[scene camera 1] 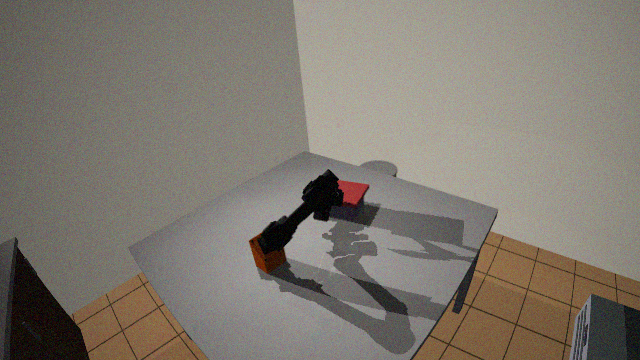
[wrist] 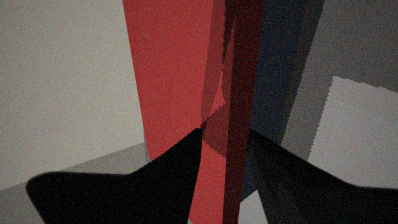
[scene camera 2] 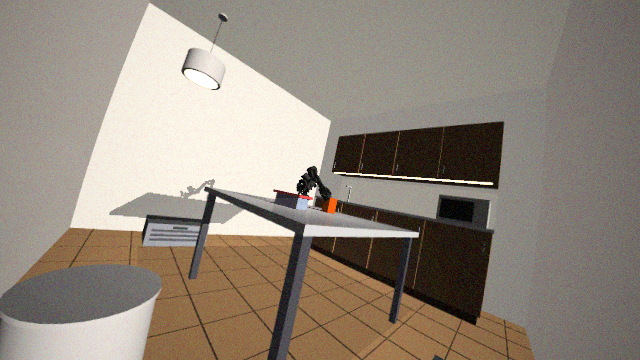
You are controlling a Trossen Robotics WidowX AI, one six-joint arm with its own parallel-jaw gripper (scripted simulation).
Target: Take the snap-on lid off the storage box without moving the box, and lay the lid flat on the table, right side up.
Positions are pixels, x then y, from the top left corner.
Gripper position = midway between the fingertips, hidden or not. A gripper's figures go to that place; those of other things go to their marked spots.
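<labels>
For my gripper [wrist: 223, 135] it's 0.11 m from the lens, and there's a red lid [wrist: 192, 71] that's 0.10 m from the lens.
</labels>
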